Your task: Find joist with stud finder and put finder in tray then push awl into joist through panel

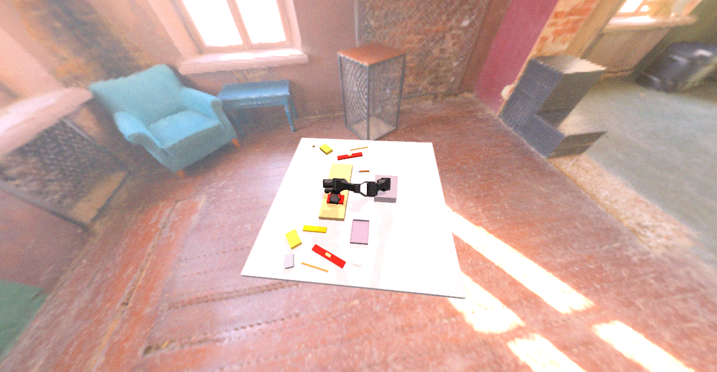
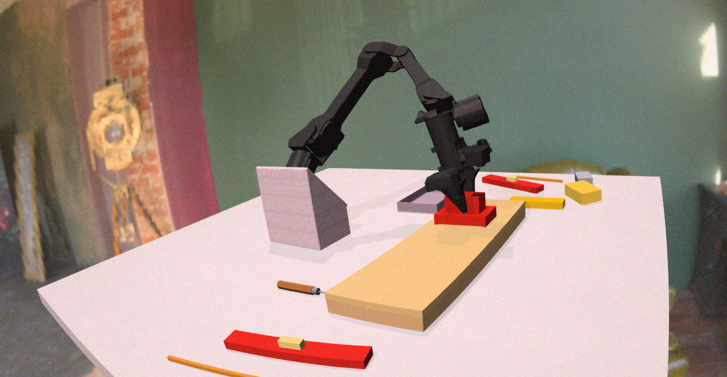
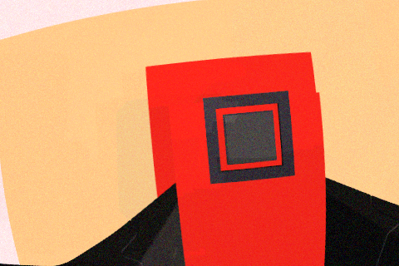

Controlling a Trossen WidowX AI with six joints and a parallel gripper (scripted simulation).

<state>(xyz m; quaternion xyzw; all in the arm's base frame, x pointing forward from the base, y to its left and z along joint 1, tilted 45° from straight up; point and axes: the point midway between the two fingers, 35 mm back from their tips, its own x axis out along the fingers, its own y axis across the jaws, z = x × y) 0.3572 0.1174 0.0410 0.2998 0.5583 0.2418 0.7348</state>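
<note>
The grey tray lies 21 cm to the left of my gripper tip, 21 cm behind it and 5 cm below it. From my gripper tip the other things lie so: red stud finder: 2 cm above, 1 cm ahead; then yellow bar: 23 cm to the left, 10 cm ahead, 6 cm below; then square light: 3 cm above, 2 cm ahead.
</note>
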